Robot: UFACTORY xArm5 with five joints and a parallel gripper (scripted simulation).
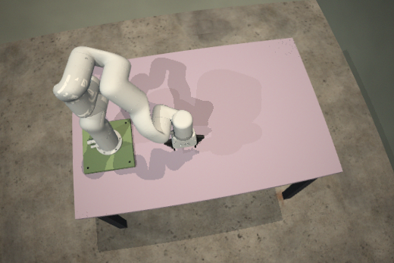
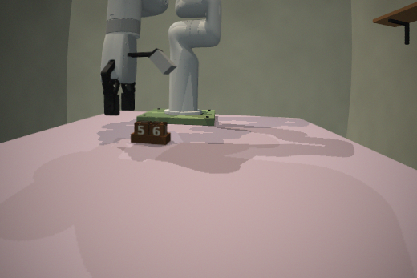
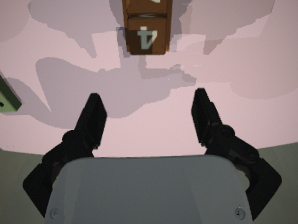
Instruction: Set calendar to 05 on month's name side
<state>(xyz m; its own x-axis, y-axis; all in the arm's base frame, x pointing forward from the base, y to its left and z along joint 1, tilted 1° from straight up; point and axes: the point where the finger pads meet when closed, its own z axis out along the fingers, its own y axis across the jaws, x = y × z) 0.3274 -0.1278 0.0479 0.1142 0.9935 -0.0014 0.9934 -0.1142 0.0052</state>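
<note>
The cube lies 50 mm to the left of my hand, 40 mm below it and 10 mm ahead of it. From my hand the other things lie so: brown calendar tray (70 mm to the left, 60 mm below, 10 mm ahead).
</note>
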